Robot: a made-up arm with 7 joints.
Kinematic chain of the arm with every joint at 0, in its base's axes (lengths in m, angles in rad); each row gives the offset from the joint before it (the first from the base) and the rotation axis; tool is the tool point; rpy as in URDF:
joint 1: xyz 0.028 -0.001 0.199 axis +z
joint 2: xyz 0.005 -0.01 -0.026 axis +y
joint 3: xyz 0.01 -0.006 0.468 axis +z
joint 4: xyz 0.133 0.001 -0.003 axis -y
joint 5: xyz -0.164 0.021 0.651 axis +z
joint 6: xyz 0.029 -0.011 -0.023 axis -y
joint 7: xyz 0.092 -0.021 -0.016 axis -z
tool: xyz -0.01 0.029 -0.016 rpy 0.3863 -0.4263 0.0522
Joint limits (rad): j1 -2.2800..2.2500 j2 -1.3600..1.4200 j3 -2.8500..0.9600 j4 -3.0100..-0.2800 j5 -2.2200..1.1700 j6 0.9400..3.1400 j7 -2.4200..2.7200
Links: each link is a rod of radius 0.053 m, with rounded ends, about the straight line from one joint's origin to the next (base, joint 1, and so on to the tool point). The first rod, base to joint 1, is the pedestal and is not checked.
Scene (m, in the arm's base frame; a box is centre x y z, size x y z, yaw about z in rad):
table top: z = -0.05
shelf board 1: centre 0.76 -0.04 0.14 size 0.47 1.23 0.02 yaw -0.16
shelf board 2: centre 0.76 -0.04 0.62 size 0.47 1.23 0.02 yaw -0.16
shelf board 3: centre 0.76 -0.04 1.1 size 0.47 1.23 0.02 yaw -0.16
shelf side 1: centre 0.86 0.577 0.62 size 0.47 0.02 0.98 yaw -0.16
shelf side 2: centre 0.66 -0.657 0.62 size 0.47 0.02 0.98 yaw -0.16
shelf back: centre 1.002 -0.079 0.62 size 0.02 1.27 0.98 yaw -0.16
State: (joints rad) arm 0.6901 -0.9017 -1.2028 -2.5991 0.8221 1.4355 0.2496
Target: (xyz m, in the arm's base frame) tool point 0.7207 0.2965 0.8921
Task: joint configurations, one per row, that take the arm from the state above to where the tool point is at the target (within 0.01 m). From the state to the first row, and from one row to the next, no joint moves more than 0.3 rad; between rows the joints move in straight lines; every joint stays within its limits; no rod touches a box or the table.
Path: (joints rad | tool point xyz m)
1: 0.6601 -0.9692 -0.9391 -2.6808 0.8252 1.6553 0.0636 | 0.5510 -0.1459 0.4280
2: 0.6301 -1.0366 -0.6754 -2.7625 0.8284 1.8752 -0.1224 | 0.4991 -0.0383 0.4831
3: 0.6001 -1.1041 -0.4116 -2.8443 0.8315 2.0950 -0.3084 | 0.4292 0.0571 0.5093
4: 0.5701 -1.1715 -0.1479 -2.9260 0.8347 2.3149 -0.4944 | 0.3541 0.1354 0.5051
5: 0.5401 -1.2390 0.1158 -3.0077 0.8378 2.5347 -0.6804 | 0.2850 0.1930 0.4744
6: 0.7230 -1.1057 -0.0145 -2.7611 0.8559 2.2658 -0.4327 | 0.3043 0.2402 0.6008
7: 0.9058 -0.9724 -0.1448 -2.5144 0.8741 1.9970 -0.1850 | 0.3374 0.2741 0.7154
8: 1.0887 -0.8391 -0.2750 -2.2678 0.8922 1.7281 0.0627 | 0.3797 0.3066 0.8126
9: 1.2716 -0.7059 -0.4053 -2.0212 0.9104 1.4593 0.3104 | 0.4192 0.3451 0.8921
10: 1.2336 -0.4892 -0.5655 -1.8251 0.9288 1.5248 0.3356 | 0.5844 0.3330 0.8940
11: 1.1955 -0.2725 -0.7257 -1.6291 0.9472 1.5904 0.3608 | 0.7207 0.2965 0.8921

